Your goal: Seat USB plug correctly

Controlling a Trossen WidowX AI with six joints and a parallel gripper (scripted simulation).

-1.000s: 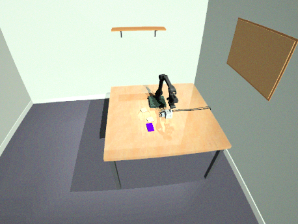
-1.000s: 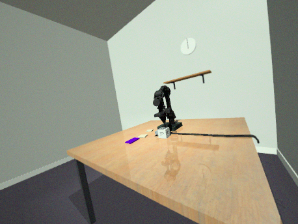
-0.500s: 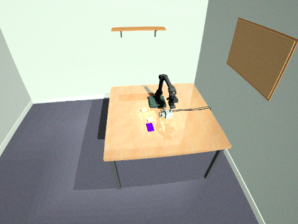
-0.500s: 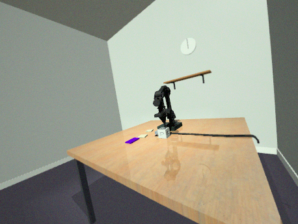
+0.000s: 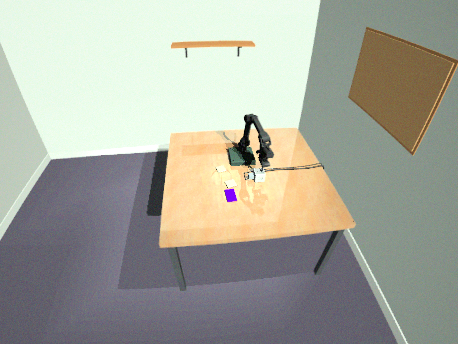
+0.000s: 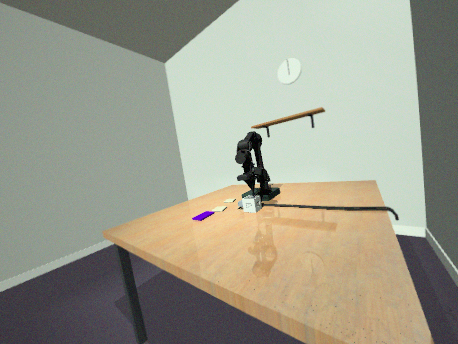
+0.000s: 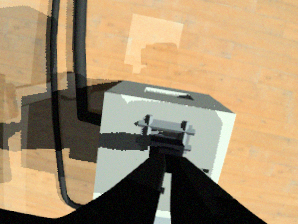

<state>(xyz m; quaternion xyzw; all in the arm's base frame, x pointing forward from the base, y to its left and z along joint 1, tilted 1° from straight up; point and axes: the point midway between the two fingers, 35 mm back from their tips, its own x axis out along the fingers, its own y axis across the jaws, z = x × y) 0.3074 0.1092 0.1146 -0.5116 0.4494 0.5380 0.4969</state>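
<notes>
Right now my gripper tip is 2 cm above the dark USB plug. Round my gripper tip: purple card (18 cm ahead, 25 cm to the right, 11 cm below).
</notes>
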